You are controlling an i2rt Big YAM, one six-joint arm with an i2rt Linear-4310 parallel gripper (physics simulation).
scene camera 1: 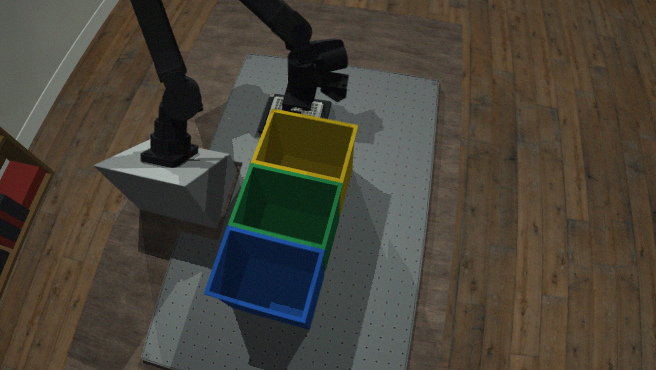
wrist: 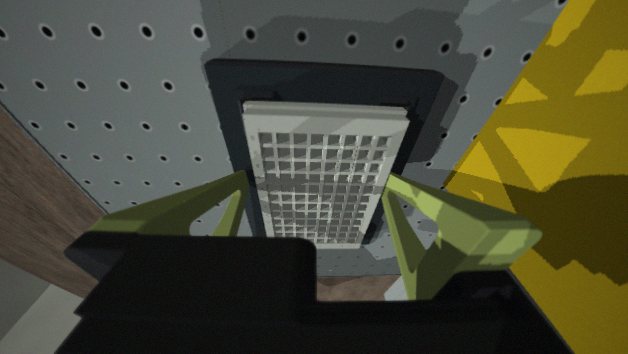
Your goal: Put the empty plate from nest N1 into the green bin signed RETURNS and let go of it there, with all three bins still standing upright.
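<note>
A white gridded plate lies in a dark nest on the pegboard; part of it is hidden by the arm in the scene view. No nest label is legible. My gripper is open, its two green fingertips apart, one toward each long side of the plate, with nothing between them; I cannot tell the exact height. The green bin stands upright between the yellow bin and the blue bin, which also stand upright. No RETURNS sign is legible.
The bins stand in a row, the yellow one closest to the nest and to the right of my fingers in the wrist view. A grey pedestal carries the arm's base. The pegboard lies under the nest and bins. A bookshelf stands at the left.
</note>
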